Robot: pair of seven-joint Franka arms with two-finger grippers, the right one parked.
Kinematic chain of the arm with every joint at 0, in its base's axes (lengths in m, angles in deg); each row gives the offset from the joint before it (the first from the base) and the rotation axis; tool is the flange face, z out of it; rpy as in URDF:
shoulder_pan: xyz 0 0 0.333 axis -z
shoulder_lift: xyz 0 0 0 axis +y
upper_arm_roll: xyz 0 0 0.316 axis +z
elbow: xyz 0.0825 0 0 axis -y
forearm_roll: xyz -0.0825 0 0.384 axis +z
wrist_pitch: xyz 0 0 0 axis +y
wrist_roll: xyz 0.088 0 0 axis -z
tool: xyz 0 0 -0.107 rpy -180 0 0
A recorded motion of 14 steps. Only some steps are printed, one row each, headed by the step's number.
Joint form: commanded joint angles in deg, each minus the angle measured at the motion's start. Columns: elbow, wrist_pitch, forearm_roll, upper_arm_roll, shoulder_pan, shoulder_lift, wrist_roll.
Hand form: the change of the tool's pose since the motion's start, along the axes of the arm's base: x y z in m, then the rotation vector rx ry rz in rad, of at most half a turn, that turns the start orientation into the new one. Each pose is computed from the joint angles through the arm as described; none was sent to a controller.
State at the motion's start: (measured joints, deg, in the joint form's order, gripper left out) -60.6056 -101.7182 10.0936 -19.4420 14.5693 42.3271 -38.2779
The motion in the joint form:
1: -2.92 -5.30 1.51 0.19 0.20 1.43 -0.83
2: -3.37 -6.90 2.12 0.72 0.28 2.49 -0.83
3: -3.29 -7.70 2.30 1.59 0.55 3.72 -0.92
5: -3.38 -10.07 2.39 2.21 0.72 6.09 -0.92
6: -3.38 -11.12 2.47 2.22 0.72 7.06 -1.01
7: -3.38 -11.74 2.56 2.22 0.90 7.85 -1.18
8: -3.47 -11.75 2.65 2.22 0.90 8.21 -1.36
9: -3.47 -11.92 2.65 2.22 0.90 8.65 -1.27
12: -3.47 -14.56 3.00 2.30 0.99 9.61 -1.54
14: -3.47 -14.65 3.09 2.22 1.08 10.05 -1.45
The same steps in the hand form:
1: 0.0030 -0.0063 -0.0345 0.0060 -0.0247 0.0000
2: 0.0070 -0.0042 -0.0504 0.0145 -0.0309 0.0012
3: 0.0111 -0.0010 -0.0661 0.0251 -0.0276 0.0082
5: 0.0161 -0.0002 -0.0952 0.0241 -0.0243 0.0125
6: 0.0175 -0.0009 -0.1063 0.0202 -0.0243 0.0141
7: 0.0171 -0.0035 -0.1158 0.0195 -0.0209 0.0135
8: 0.0166 -0.0034 -0.1212 0.0230 -0.0143 0.0156
9: 0.0165 -0.0034 -0.1267 0.0236 -0.0095 0.0141
12: 0.0199 -0.0058 -0.1354 0.0094 -0.0355 0.0173
14: 0.0188 -0.0074 -0.1409 0.0108 -0.0300 0.0126

